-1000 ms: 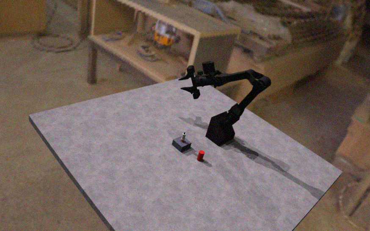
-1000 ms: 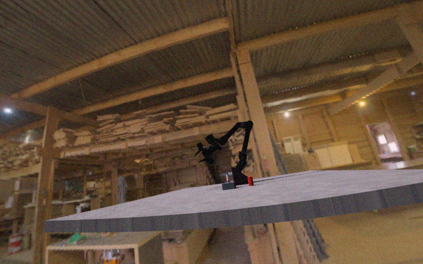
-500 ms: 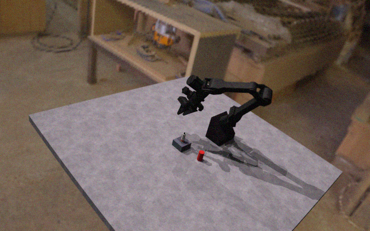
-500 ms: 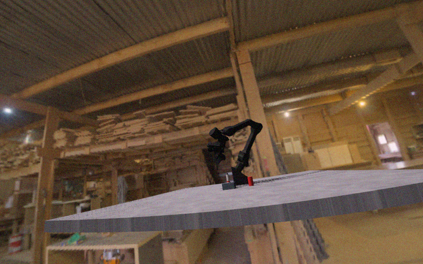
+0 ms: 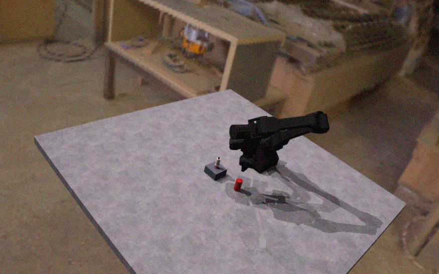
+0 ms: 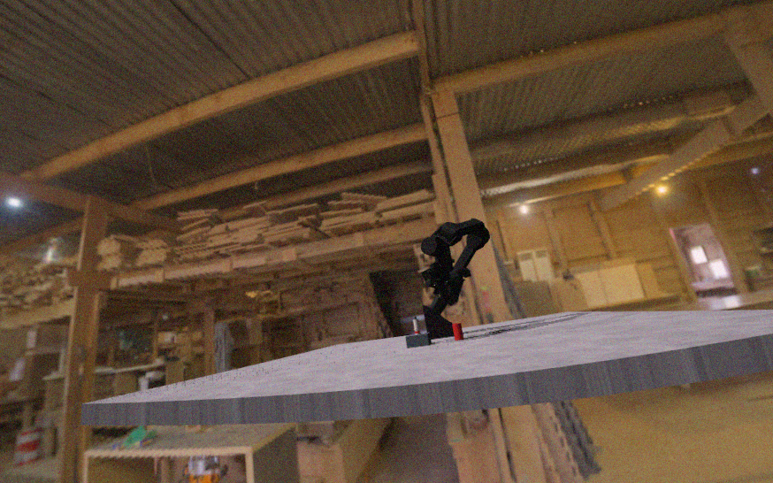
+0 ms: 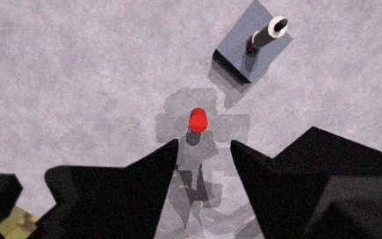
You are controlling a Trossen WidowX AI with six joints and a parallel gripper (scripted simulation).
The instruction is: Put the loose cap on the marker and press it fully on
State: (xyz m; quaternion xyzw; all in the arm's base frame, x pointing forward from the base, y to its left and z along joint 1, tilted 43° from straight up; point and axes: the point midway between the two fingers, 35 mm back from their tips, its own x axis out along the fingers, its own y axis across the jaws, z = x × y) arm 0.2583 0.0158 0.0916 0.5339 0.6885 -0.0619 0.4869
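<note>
Now: the red cap 90 mm below my gripper tip and 10 mm to the left of it.
</note>
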